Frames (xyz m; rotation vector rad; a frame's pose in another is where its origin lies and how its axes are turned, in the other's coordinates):
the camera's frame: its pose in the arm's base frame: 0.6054 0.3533 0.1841 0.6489 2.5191 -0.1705
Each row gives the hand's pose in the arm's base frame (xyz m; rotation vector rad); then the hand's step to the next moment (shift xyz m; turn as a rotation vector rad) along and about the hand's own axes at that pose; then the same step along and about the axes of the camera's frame.
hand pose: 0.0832 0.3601 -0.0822 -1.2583 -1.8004 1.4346
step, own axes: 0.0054 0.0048 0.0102 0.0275 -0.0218 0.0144
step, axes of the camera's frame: 0.0113 -0.0044 0.0030 0.0245 0.0002 -0.0289
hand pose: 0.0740 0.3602 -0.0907 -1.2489 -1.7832 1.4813
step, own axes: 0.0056 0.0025 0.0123 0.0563 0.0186 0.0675
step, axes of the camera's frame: 0.0120 -0.0067 0.0005 0.0870 -0.0222 0.0005
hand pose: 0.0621 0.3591 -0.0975 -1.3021 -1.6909 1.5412
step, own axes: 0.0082 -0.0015 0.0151 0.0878 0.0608 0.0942
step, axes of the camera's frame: 0.0147 -0.0078 -0.0045 0.1365 -0.0240 0.0326
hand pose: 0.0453 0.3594 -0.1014 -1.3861 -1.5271 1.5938
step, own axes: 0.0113 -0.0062 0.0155 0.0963 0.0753 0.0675
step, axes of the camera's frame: 0.0168 -0.0047 -0.0101 0.1301 0.0011 0.0507
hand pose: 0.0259 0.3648 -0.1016 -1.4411 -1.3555 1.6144
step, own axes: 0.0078 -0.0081 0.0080 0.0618 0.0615 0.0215
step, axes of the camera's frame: 0.0092 0.0010 -0.0102 0.0724 0.0139 0.0513
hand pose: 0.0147 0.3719 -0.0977 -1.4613 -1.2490 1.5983
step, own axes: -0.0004 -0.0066 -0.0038 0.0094 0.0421 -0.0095
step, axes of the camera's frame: -0.0043 0.0039 -0.0049 0.0101 0.0025 0.0429
